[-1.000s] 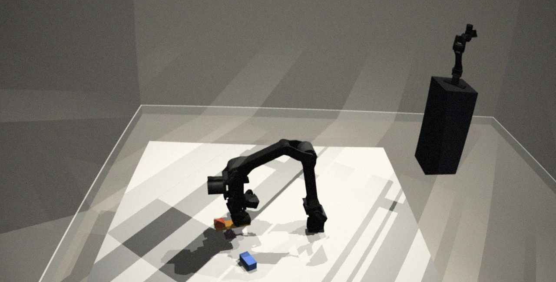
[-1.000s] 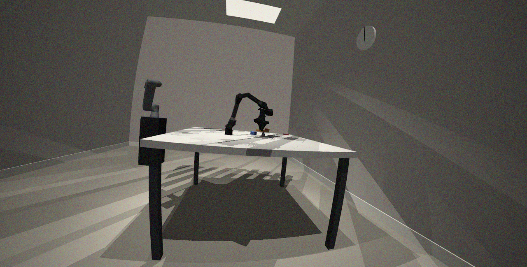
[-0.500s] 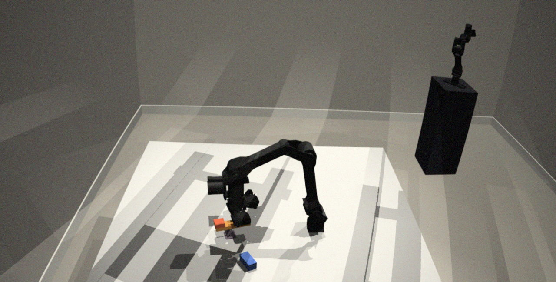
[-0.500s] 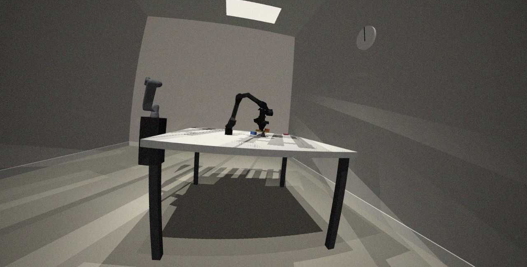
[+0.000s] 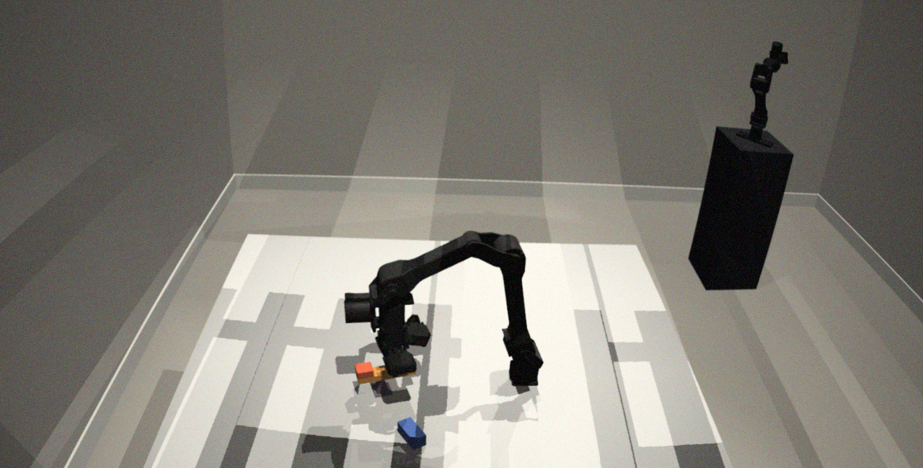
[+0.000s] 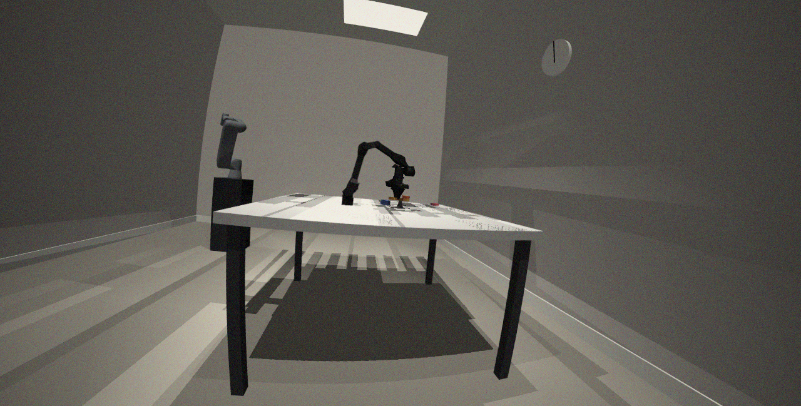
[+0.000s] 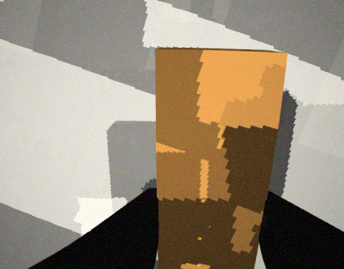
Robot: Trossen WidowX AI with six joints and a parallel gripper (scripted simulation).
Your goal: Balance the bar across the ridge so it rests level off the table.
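Right now my gripper tip is 4 cm short of the orange bar, 1 cm to the right of it and 1 cm below it. From my gripper tip the other things lie so: blue block (5 cm behind, 16 cm to the left, 4 cm below).
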